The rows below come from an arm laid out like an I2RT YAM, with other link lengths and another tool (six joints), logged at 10 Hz.
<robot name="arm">
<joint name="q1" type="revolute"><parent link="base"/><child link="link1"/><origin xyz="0 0 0.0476" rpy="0 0 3.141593"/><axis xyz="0 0 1"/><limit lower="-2.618" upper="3.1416"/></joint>
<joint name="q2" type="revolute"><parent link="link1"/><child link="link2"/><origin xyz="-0.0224 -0.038 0.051" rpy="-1.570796 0 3.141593"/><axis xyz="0 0 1"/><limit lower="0" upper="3.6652"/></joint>
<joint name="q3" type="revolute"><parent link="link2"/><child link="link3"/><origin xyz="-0.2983 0 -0.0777" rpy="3.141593 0 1.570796"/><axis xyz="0 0 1"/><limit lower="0" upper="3.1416"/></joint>
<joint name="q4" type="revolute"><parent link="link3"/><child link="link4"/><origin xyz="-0.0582 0.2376 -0.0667" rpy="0 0 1.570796"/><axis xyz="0 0 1"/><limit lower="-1.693" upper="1.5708"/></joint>
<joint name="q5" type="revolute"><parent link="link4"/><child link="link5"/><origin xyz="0.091 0.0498 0.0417" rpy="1.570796 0 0"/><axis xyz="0 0 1"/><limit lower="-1.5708" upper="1.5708"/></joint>
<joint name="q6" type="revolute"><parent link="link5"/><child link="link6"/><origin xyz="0.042 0 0.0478" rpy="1.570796 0 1.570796"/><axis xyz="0 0 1"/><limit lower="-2.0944" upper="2.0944"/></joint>
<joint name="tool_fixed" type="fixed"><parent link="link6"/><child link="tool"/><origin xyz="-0.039 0.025 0.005" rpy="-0.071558 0 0.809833"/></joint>
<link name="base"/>
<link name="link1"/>
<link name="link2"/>
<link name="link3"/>
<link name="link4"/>
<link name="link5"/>
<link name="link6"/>
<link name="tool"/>
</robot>
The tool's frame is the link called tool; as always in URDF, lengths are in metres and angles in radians.
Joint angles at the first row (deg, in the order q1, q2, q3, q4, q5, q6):
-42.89 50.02 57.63 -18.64 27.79 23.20
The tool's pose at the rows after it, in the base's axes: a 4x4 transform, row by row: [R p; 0 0 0 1], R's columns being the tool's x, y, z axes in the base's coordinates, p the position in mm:
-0.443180, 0.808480, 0.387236, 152.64; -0.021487, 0.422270, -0.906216, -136.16; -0.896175, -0.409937, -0.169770, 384.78; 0, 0, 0, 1
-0.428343, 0.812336, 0.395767, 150.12; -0.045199, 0.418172, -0.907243, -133.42; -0.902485, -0.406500, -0.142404, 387.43; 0, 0, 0, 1
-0.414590, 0.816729, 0.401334, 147.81; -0.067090, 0.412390, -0.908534, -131.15; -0.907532, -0.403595, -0.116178, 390.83; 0, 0, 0, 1
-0.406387, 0.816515, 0.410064, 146.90; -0.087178, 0.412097, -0.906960, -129.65; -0.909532, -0.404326, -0.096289, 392.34; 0, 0, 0, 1
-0.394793, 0.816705, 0.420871, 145.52; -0.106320, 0.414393, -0.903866, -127.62; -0.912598, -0.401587, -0.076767, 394.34; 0, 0, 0, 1
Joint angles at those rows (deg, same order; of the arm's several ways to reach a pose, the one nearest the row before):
-42.89 49.00 57.15 -17.23 27.44 22.65
-42.89 48.04 56.58 -15.84 27.11 22.21
-42.92 47.26 56.31 -14.65 26.90 21.78
-42.89 46.78 55.87 -13.39 26.47 21.25
-42.92 46.21 55.54 -12.37 25.83 20.94

